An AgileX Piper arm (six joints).
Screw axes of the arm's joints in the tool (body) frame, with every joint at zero. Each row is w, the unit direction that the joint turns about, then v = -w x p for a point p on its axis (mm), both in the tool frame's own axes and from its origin. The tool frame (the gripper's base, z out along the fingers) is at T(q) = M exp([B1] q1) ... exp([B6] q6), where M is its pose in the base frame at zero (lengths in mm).
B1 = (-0.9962, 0, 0.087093, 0.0, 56.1, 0.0)
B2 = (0, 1, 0, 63.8, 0.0, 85.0)
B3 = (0, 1, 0, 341.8, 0.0, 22.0)
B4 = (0, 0, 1, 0.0, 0.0, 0.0)
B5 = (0, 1, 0, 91.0, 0.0, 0.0)
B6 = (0, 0, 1, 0.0, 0.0, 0.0)
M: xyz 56.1 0.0 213.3 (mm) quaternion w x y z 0.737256 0 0.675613 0
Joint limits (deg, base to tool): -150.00..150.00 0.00..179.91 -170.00..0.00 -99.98..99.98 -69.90..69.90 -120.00..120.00
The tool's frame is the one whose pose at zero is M.
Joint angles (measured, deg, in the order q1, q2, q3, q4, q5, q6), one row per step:
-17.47 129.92 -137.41 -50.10 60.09 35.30
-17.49 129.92 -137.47 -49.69 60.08 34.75
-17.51 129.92 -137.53 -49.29 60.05 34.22
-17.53 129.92 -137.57 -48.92 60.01 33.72
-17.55 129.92 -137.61 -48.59 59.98 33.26
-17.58 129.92 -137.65 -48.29 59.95 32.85
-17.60 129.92 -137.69 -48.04 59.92 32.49
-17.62 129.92 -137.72 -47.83 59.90 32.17
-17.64 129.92 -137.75 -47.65 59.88 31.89
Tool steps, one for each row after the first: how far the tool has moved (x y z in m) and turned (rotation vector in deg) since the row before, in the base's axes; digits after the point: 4 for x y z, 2 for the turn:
0.0001 0.0002 -0.0001 0.15 0.27 0.32
0.0001 0.0002 -0.0001 0.14 0.24 0.32
0.0001 0.0001 -0.0001 0.13 0.23 0.31
0.0001 0.0001 -0.0001 0.11 0.22 0.28
0.0001 0.0000 -0.0001 0.10 0.19 0.24
0.0001 0.0001 0.0000 0.07 0.16 0.22
0.0000 0.0000 0.0000 0.05 0.15 0.19
0.0000 0.0000 0.0000 0.04 0.13 0.16

